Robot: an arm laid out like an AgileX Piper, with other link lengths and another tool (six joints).
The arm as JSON. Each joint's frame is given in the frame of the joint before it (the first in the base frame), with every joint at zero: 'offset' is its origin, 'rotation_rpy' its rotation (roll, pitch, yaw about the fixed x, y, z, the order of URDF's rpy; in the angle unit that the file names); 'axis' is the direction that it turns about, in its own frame. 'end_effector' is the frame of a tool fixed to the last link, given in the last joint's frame.
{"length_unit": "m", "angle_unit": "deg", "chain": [
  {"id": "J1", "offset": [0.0, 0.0, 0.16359], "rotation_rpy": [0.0, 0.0, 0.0], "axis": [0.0, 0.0, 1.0]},
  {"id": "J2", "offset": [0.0, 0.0, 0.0], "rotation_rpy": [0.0, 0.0, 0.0], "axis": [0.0, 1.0, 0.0]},
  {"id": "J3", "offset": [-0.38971, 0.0, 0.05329], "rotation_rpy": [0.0, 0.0, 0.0], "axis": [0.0, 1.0, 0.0]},
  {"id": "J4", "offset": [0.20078, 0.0, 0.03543], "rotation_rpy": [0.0, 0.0, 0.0], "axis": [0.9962, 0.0, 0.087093]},
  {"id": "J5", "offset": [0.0, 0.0, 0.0], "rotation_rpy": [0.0, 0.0, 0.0], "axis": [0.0, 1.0, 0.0]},
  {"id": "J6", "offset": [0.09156, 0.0, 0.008], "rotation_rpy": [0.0, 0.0, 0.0], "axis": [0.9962, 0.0, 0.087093]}
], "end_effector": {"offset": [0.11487, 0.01, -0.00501], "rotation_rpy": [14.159, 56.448, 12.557]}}
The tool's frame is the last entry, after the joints.
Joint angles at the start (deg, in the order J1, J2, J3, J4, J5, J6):
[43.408 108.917 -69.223 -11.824 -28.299 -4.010]
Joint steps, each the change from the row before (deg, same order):
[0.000 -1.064 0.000 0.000 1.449 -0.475]
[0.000 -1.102 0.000 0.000 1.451 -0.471]
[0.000 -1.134 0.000 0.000 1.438 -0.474]
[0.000 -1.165 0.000 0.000 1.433 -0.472]
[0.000 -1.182 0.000 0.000 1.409 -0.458]
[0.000 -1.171 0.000 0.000 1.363 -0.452]
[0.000 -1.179 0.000 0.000 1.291 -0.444]
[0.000 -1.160 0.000 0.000 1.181 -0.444]
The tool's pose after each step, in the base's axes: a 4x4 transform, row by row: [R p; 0 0 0 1], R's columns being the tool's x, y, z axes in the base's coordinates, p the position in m. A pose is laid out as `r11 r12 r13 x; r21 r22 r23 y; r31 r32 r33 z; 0 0 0 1`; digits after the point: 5 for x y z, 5 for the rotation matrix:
0.30725 -0.75654 0.57727 0.38242; 0.19639 0.64397 0.73942 0.39586; -0.93114 -0.11381 0.34644 0.37769; 0 0 0 1
0.31163 -0.75394 0.57832 0.37947; 0.18489 0.64511 0.74139 0.39150; -0.93204 -0.12411 0.34043 0.38312; 0 0 0 1
0.31644 -0.75126 0.57921 0.37633; 0.17388 0.64617 0.74312 0.38697; -0.93254 -0.13443 0.33510 0.38882; 0 0 0 1
0.32152 -0.74847 0.58001 0.37301; 0.16333 0.64719 0.74463 0.38226; -0.93271 -0.14468 0.33033 0.39472; 0 0 0 1
0.32677 -0.74562 0.58076 0.36953; 0.15343 0.64819 0.74586 0.37741; -0.93257 -0.15462 0.32621 0.40075; 0 0 0 1
0.33216 -0.74274 0.58138 0.36599; 0.14409 0.64910 0.74693 0.37254; -0.93215 -0.16433 0.32263 0.40673; 0 0 0 1
0.33818 -0.73981 0.58165 0.36233; 0.13588 0.64998 0.74771 0.36762; -0.93122 -0.17382 0.32033 0.41291; 0 0 0 1
0.34498 -0.73686 0.58140 0.35864; 0.12891 0.65076 0.74826 0.36278; -0.92971 -0.18319 0.31949 0.41918; 0 0 0 1

